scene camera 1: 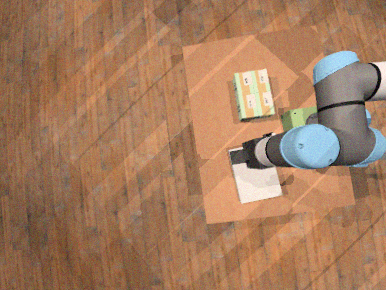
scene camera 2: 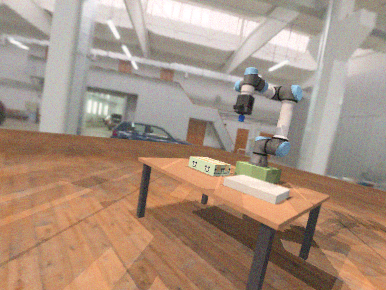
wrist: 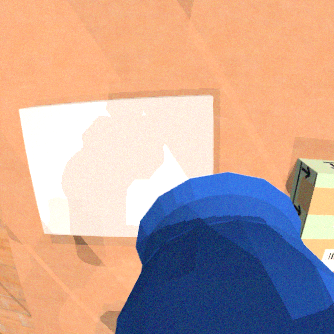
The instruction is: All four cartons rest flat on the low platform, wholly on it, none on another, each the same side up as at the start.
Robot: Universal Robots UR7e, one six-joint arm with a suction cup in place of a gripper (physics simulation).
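Where they show: hand at its tool point: (scene camera 2: 240,121) (wrist: 219,248); arm's base at its link origin: (scene camera 2: 257,164).
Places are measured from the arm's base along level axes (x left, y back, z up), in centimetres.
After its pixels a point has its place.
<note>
Four light green cartons (scene camera 1: 254,95) @(x -23.7, y -30.6, z -2.5 cm) (scene camera 2: 209,166) @(x -16.6, y -39.9, z -5.0 cm) with tan stripes and white labels stand close together in a two-by-two block on the table. Part of the block, cartons (wrist: 322,202) @(x -13.6, y -35.0, z -2.6 cm), shows at the right edge of the wrist view. The low platform, a flat white slab (scene camera 1: 260,185) @(x 28.3, y -35.5, z -6.0 cm) (scene camera 2: 255,187) @(x 24.8, y -47.3, z -6.0 cm) (wrist: 115,165) @(x 20.1, y -38.6, z -6.0 cm), lies apart from them, and no carton is on it. My suction gripper (scene camera 1: 252,154) @(x 8.4, y -48.7, z 29.2 cm) (scene camera 2: 241,118) (wrist: 220,200) hangs high above the table, over the platform's end nearer the cartons in scene camera 1. Its blue cup is open, with nothing on it. The cup's underside is hidden.
The wooden table (scene camera 1: 215,210) @(x 40.7, y -63.4, z -10.8 cm) (scene camera 2: 175,172) @(x -24.3, y -64.4, z -10.8 cm) bears everything. The green base block (scene camera 1: 295,117) @(x -6.7, y -11.8, z 0.2 cm) (scene camera 2: 257,172) @(x 8.0, y -14.3, z -3.6 cm) of the arm stands beside the cartons and the platform, partly hidden by the arm in scene camera 1. The arm reaches over the table from the right there.
</note>
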